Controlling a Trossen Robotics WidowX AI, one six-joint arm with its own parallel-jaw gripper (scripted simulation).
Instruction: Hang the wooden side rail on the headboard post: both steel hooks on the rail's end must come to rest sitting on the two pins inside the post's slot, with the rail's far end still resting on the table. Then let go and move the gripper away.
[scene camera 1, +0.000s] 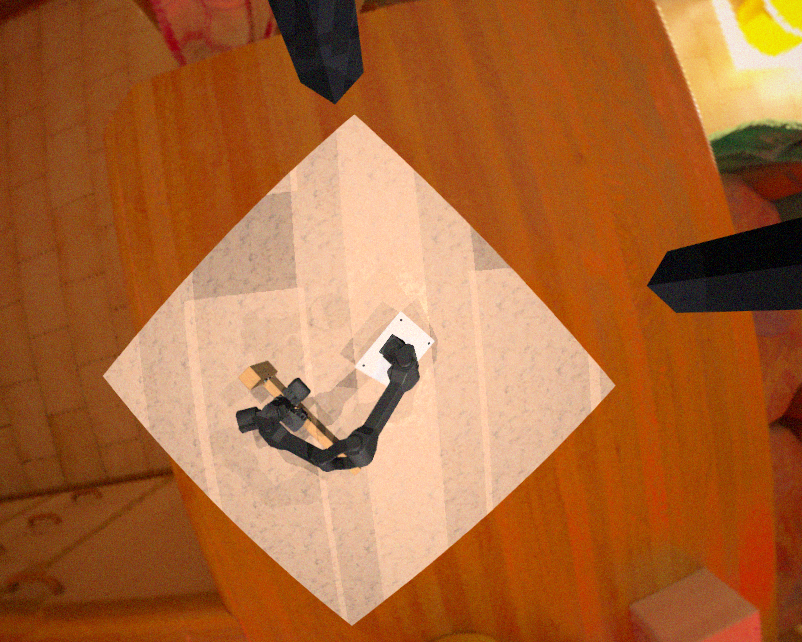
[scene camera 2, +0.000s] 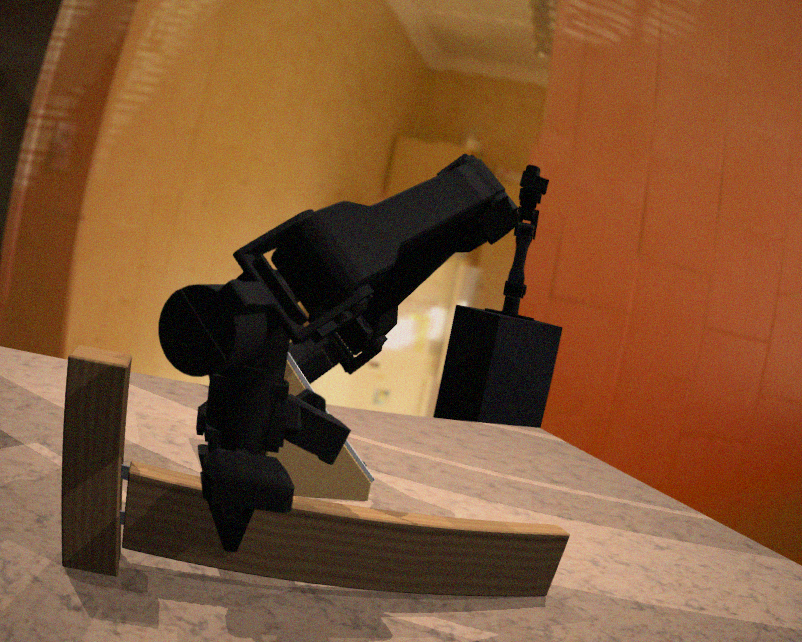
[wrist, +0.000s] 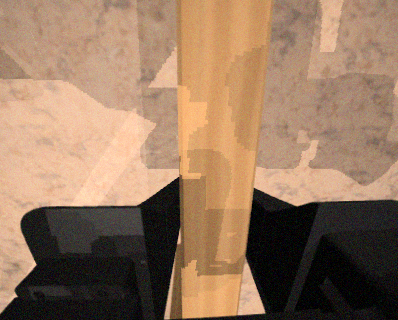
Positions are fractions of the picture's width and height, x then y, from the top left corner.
Observation:
I see my gripper (scene camera 2: 0.28, 0.85), a wooden side rail (scene camera 2: 0.40, 0.85) and a headboard post (scene camera 2: 0.12, 0.60).
The wooden side rail is seen too in scene camera 1 (scene camera 1: 0.39, 0.66) and in the wrist view (wrist: 0.56, 0.19). My gripper also shows in scene camera 1 (scene camera 1: 0.36, 0.62) and in the wrist view (wrist: 0.51, 0.57).

